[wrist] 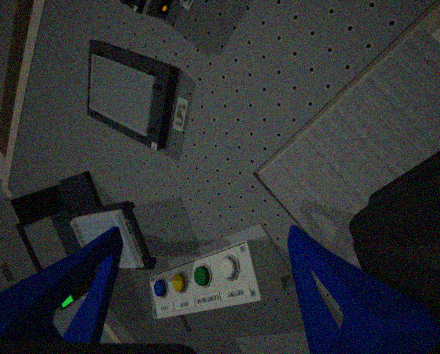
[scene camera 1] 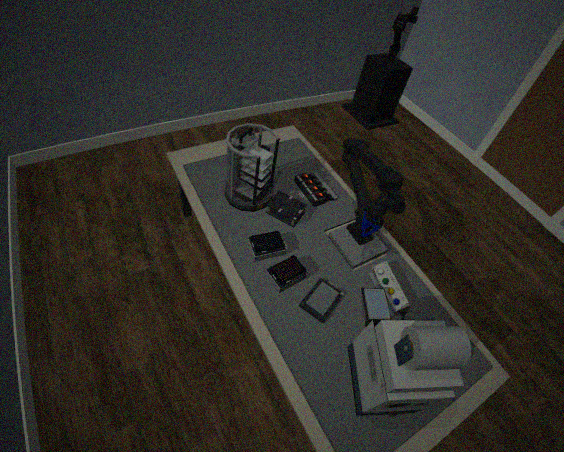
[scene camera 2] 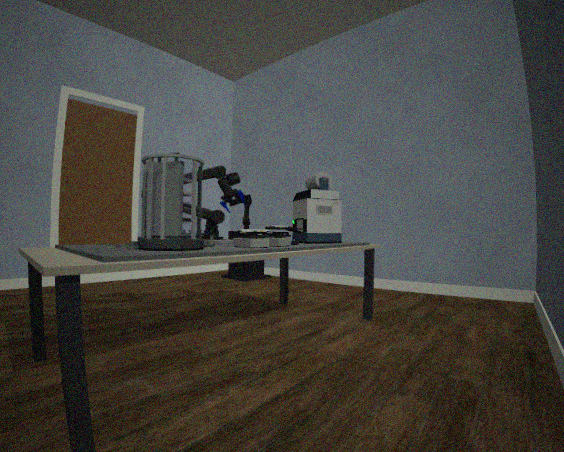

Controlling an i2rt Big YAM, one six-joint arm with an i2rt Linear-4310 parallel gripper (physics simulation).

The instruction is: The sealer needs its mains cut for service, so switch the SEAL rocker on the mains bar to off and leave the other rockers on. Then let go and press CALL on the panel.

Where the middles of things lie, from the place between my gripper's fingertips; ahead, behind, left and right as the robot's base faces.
Labels:
Now: the small tray (wrist: 125, 95) 24 cm ahead of my hand, 12 cm to the left of it and 17 cm below it. The rest, counted from my hand: cylindrical wire rack (scene camera 2: 171, 201) 25 cm ahead, 55 cm to the right, 2 cm below.

